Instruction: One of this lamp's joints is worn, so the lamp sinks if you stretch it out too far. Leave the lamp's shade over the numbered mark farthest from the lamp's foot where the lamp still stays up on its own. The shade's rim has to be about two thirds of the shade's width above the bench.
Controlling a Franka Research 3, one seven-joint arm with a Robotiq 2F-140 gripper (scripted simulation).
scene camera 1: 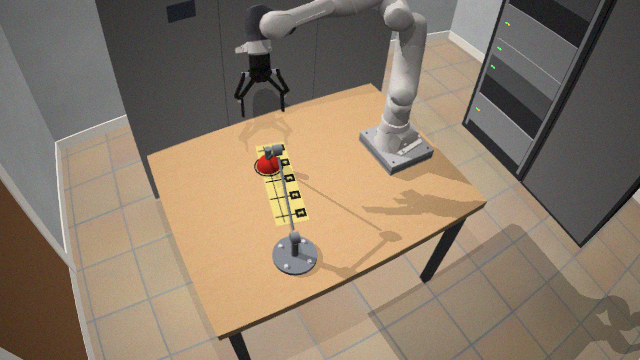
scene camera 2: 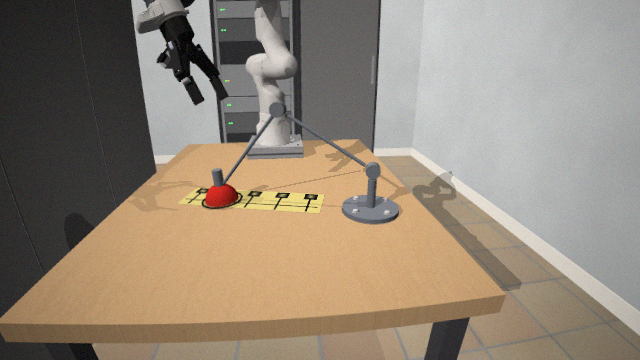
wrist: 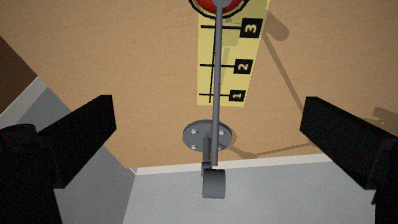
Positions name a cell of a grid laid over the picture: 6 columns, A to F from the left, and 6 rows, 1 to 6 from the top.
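Scene camera 2 gives me my gripper (scene camera 2: C2), and there I also see a grey round foot (scene camera 2: D4). In scene camera 1 I find my gripper (scene camera 1: C2) again, together with the foot (scene camera 1: C5). The wrist view shows my gripper (wrist: D4) as well, and the grey round foot (wrist: C4) is visible there too.
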